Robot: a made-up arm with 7 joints. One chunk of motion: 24 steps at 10 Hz.
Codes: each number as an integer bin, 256 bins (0 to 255) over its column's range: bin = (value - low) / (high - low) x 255, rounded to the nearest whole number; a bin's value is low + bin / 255 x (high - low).
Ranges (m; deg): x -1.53..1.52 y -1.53..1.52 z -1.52..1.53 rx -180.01..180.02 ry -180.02..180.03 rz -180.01..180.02
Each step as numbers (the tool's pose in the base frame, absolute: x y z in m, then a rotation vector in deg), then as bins.
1 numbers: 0.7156 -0.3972 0.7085 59.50 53.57 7.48
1 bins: 188 95 186 170 165 133
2 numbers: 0.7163 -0.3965 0.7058 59.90 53.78 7.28
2 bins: 188 95 186 170 166 133
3 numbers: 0.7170 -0.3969 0.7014 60.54 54.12 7.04
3 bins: 188 95 186 170 166 132
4 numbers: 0.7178 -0.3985 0.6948 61.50 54.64 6.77
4 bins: 188 95 185 171 166 132
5 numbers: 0.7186 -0.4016 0.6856 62.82 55.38 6.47
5 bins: 188 94 184 172 167 132
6 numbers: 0.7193 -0.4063 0.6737 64.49 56.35 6.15
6 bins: 188 94 183 173 167 132
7 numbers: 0.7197 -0.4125 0.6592 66.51 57.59 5.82
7 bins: 188 93 182 175 168 132
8 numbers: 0.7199 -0.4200 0.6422 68.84 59.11 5.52
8 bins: 188 93 181 176 169 131
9 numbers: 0.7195 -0.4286 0.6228 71.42 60.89 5.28
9 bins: 188 92 179 178 171 131
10 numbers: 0.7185 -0.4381 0.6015 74.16 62.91 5.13
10 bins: 188 91 177 180 172 131
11 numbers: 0.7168 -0.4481 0.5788 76.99 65.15 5.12
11 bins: 188 90 175 182 174 131
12 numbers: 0.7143 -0.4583 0.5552 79.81 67.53 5.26
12 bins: 188 90 174 184 175 131
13 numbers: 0.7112 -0.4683 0.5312 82.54 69.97 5.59
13 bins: 187 89 171 186 177 131
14 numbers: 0.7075 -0.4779 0.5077 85.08 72.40 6.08
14 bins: 187 88 170 188 179 132
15 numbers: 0.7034 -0.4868 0.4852 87.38 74.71 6.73
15 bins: 187 87 168 189 180 132
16 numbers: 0.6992 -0.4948 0.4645 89.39 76.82 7.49
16 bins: 186 87 166 191 182 133
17 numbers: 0.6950 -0.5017 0.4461 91.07 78.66 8.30
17 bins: 186 86 164 192 183 133
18 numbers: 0.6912 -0.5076 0.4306 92.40 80.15 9.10
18 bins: 186 85 163 193 184 134
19 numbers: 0.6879 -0.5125 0.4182 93.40 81.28 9.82
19 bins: 185 85 162 194 185 134
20 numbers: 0.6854 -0.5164 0.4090 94.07 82.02 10.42
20 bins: 185 85 161 194 186 135
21 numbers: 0.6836 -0.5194 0.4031 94.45 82.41 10.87
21 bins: 185 84 161 194 186 135
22 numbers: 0.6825 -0.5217 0.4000 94.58 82.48 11.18
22 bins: 185 84 161 194 186 135
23 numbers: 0.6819 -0.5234 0.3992 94.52 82.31 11.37
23 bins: 185 84 160 194 186 136
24 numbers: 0.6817 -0.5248 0.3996 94.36 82.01 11.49
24 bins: 185 84 160 194 186 136
